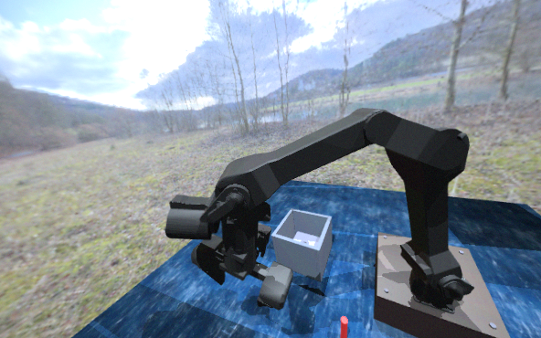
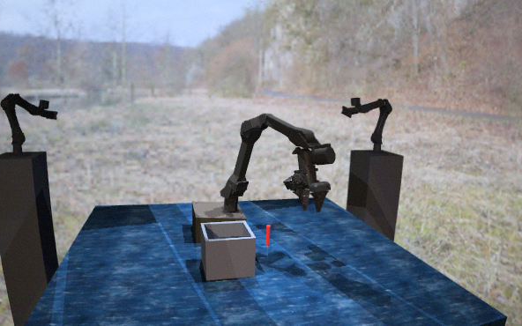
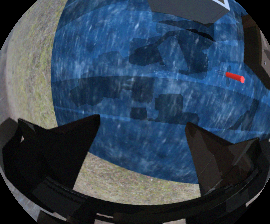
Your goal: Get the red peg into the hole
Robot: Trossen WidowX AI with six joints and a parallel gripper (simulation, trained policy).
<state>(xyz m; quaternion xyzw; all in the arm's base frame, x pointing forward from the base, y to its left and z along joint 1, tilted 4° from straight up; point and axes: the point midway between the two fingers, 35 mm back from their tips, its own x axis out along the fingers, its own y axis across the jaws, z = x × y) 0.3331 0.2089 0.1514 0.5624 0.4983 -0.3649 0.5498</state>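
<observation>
Right now the red peg is 18 cm behind my gripper tip, 10 cm to the right of it and 15 cm below it. Also, from my gripper tip: plate (2 cm behind, 29 cm to the right, 15 cm below).
</observation>
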